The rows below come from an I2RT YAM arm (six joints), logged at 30 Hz.
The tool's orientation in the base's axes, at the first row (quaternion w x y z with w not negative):
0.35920, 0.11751, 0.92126, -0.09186
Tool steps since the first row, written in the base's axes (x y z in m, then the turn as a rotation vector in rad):
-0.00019, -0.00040, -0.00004, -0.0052, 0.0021, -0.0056
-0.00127, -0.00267, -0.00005, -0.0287, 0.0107, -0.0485
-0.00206, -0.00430, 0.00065, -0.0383, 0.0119, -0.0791
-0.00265, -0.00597, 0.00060, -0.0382, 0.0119, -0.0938
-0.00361, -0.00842, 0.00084, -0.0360, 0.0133, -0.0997
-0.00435, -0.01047, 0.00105, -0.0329, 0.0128, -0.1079
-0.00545, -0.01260, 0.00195, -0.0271, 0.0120, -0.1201
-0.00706, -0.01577, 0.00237, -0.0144, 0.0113, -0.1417
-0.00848, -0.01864, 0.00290, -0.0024, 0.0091, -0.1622
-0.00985, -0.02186, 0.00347, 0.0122, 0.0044, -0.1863
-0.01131, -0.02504, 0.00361, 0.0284, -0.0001, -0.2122
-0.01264, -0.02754, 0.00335, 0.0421, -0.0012, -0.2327
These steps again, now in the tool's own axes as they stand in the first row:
0.00010, -0.00043, 0.00001, 0.0079, 0.0010, 0.0002
0.00054, -0.00291, -0.00010, 0.0553, 0.0062, 0.0141
0.00038, -0.00475, -0.00070, 0.0832, 0.0073, 0.0298
0.00058, -0.00650, -0.00062, 0.0932, 0.0085, 0.0405
0.00074, -0.00914, -0.00078, 0.0959, 0.0110, 0.0459
0.00081, -0.01132, -0.00089, 0.0992, 0.0121, 0.0539
0.00066, -0.01374, -0.00171, 0.1032, 0.0140, 0.0667
0.00105, -0.01726, -0.00224, 0.1088, 0.0188, 0.0907
0.00127, -0.02045, -0.00280, 0.1139, 0.0218, 0.1138
0.00137, -0.02396, -0.00328, 0.1193, 0.0235, 0.1418
0.00184, -0.02743, -0.00351, 0.1247, 0.0259, 0.1721
0.00259, -0.03017, -0.00354, 0.1288, 0.0305, 0.1960

